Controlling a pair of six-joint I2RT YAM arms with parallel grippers.
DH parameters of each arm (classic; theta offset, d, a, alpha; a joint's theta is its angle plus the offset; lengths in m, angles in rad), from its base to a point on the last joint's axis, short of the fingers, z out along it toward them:
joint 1: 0 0.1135 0.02 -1.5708
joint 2: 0 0 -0.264 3.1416
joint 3: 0.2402 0 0.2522 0
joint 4: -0.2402 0 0.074 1.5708
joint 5: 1.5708 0 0 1.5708
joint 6: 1.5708 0.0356 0 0
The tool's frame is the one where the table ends.
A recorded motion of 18 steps. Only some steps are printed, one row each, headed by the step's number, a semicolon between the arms.
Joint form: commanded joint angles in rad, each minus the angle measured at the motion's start. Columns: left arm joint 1, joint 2, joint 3, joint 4, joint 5, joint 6; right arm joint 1, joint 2, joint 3, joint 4, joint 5, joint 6.
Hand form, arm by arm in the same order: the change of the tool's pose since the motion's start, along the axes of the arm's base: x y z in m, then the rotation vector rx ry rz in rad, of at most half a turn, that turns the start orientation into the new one. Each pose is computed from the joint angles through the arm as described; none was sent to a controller.
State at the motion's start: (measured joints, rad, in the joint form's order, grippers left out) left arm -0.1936 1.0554 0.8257 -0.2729 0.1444 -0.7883; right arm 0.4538 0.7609 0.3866 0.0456 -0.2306 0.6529
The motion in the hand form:
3: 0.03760 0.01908 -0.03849 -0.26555 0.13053 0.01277; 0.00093 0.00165 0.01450 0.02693 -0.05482 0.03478
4: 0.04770 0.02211 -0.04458 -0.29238 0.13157 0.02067; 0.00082 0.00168 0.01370 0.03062 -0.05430 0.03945
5: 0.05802 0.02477 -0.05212 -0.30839 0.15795 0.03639; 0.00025 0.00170 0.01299 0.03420 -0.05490 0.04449
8: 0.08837 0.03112 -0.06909 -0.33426 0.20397 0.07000; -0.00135 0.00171 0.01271 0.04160 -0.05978 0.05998
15: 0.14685 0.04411 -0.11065 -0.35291 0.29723 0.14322; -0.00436 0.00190 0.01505 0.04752 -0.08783 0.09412
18: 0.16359 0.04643 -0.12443 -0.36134 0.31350 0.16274; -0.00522 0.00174 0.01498 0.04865 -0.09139 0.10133
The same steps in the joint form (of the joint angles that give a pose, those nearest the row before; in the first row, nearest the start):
3: 0.1256 0.1812 -0.0387 0.1751 0.2381 -0.1927; -0.0005 -0.0063 0.0319 0.0204 -0.0337 -0.0105
4: 0.1410 0.2291 -0.0347 0.2265 0.2569 -0.2138; -0.0012 -0.0062 0.0280 0.0259 -0.0400 -0.0087
5: 0.1529 0.2836 -0.0188 0.2439 0.2649 -0.2297; -0.0008 -0.0088 0.0234 0.0303 -0.0452 -0.0071
8: 0.1777 0.4336 0.0483 0.2876 0.2764 -0.2553; 0.0003 -0.0174 0.0170 0.0358 -0.0604 -0.0068
15: 0.2137 0.7276 0.2169 0.3213 0.2683 -0.2837; 0.0033 -0.0357 0.0122 0.0459 -0.0883 -0.0222
18: 0.2182 0.8121 0.2693 0.3400 0.2627 -0.2982; 0.0034 -0.0408 0.0095 0.0464 -0.0951 -0.0247

